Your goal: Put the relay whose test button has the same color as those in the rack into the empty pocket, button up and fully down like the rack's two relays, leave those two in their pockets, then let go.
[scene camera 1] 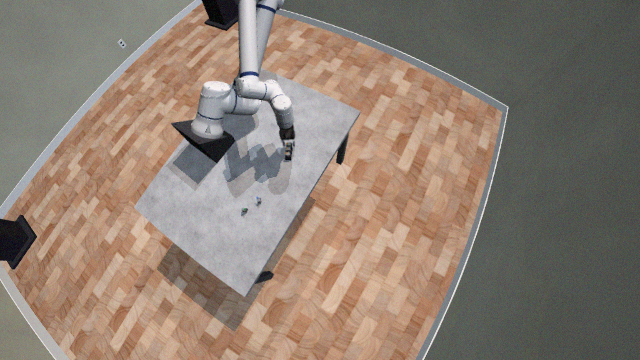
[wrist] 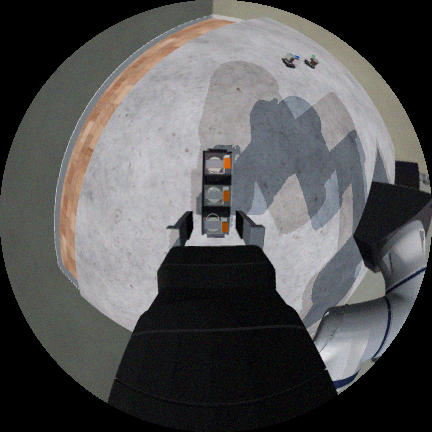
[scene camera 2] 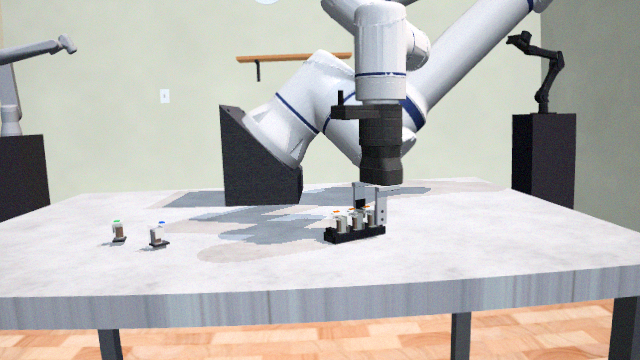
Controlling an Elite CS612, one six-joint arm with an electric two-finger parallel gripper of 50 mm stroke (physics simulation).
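Places are measured from the arm's base along level axes (x ahead, y left, z up), in metres.
Pixels of known places: gripper, fingertip midpoint: [scene camera 1: 289, 145] [wrist: 213, 219] [scene camera 2: 369, 221]; arm's base at its link origin: [scene camera 1: 206, 130] [scene camera 2: 268, 143].
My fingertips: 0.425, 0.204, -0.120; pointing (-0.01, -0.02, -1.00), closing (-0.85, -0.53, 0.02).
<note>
Ahead of a thing's pixels: the offset from my fingertips to its top centre, as dx, dy, dz. "*": to the spot under its first point. Level surfaces: height alone.
The black rack @[+0.013, -0.027, -0.001] [scene camera 1: 288, 158] [scene camera 2: 332, 237] [wrist: 217, 179] has a relay with an orange button in each of its three pockets. The far relay @[+0.029, -0.055, +0.025] [scene camera 2: 341, 223] [wrist: 215, 165] and the middle relay @[+0.013, -0.027, +0.025] [scene camera 2: 357, 220] [wrist: 215, 195] stand upright, button up. The relay in the end pocket @[* +0.013, +0.001, +0.008] [scene camera 2: 371, 218] [wrist: 214, 225], nearest the gripper body in the wrist view, is also upright, button up; its top looks about level with the others. My gripper [scene camera 2: 370, 212] [wrist: 213, 219] is open, its fingers apart on either side of this end relay, with gaps visible in the wrist view. The pocket floors are hidden.
A relay with a blue button @[+0.038, -0.357, +0.020] [scene camera 1: 258, 201] [scene camera 2: 157, 235] [wrist: 289, 60] and a relay with a green button @[+0.000, -0.442, +0.020] [scene camera 1: 244, 211] [scene camera 2: 118, 230] [wrist: 312, 62] stand on the grey table @[dz -0.023] [scene camera 1: 210, 220] [scene camera 2: 260, 272], well away from the rack. The arm's black pedestal [scene camera 2: 260, 175] is behind.
</note>
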